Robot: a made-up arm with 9 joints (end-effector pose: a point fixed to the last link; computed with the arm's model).
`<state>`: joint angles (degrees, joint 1 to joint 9).
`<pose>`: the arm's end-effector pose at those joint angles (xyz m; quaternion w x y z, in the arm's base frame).
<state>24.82 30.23 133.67 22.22 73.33 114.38 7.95 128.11 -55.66</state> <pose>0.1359 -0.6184 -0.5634 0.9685 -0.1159 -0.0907 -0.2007</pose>
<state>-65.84 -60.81 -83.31 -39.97 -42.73 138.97 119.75 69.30 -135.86</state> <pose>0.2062 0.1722 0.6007 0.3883 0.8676 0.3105 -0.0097</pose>
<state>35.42 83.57 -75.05 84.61 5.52 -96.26 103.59 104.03 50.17</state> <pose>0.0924 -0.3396 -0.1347 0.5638 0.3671 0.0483 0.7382</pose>
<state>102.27 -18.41 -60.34 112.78 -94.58 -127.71 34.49 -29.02 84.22</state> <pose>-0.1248 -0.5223 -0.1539 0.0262 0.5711 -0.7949 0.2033</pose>
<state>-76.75 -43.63 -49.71 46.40 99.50 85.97 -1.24 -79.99 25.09</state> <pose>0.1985 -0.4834 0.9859 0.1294 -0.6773 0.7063 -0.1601</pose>
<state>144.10 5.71 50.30 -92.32 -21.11 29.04 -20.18 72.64 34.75</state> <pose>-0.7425 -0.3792 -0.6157 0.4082 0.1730 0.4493 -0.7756</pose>
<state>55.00 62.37 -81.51 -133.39 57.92 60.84 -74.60 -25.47 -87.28</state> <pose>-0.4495 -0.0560 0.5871 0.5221 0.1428 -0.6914 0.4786</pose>
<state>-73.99 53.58 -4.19 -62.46 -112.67 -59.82 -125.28 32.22 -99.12</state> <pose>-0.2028 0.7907 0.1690 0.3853 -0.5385 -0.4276 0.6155</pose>
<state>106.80 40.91 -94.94 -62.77 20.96 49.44 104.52 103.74 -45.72</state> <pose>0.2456 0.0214 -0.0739 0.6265 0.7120 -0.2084 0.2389</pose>
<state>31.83 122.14 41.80 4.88 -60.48 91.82 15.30 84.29 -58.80</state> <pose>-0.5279 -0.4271 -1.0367 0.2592 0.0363 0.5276 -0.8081</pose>
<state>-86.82 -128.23 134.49 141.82 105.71 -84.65 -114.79 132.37 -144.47</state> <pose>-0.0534 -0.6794 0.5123 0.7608 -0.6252 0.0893 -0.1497</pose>
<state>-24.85 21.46 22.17 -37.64 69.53 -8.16 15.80 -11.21 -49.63</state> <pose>-0.3355 -0.4364 1.2804 0.8085 0.0764 -0.5755 -0.0961</pose>
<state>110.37 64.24 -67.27 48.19 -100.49 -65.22 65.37 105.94 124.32</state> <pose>-0.2056 -0.2316 -0.3280 0.8484 -0.2587 -0.4170 -0.1984</pose>
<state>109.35 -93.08 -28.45 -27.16 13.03 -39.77 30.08 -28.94 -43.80</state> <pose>-0.1369 0.4729 -0.0896 0.2150 -0.1801 -0.7156 -0.6398</pose>
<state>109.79 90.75 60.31 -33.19 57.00 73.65 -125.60 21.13 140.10</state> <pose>0.4298 0.7084 -0.5274 0.4096 -0.8594 0.1602 0.2606</pose>
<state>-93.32 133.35 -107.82 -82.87 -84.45 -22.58 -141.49 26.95 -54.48</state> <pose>-0.1629 1.0149 0.0924 0.1339 -0.5708 -0.6844 0.4334</pose>
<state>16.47 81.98 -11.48 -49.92 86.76 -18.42 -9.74 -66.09 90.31</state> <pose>-1.0230 -0.9211 0.3394 0.5355 -0.4875 -0.0598 -0.6870</pose>
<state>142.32 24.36 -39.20 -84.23 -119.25 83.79 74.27 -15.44 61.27</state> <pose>-0.4222 -0.3348 -0.9186 0.2614 -0.2685 0.9078 0.1883</pose>
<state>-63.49 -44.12 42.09 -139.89 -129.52 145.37 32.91 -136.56 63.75</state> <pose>-0.3846 0.3866 0.6835 0.0441 -0.4149 0.1748 -0.8918</pose>
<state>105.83 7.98 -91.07 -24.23 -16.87 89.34 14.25 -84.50 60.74</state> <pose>0.2262 -0.2960 -0.2295 0.4040 0.2409 -0.8824 -0.0094</pose>
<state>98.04 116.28 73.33 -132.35 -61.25 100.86 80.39 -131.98 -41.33</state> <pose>-0.1087 0.6608 -0.3247 0.4750 0.2432 0.6953 0.4814</pose>
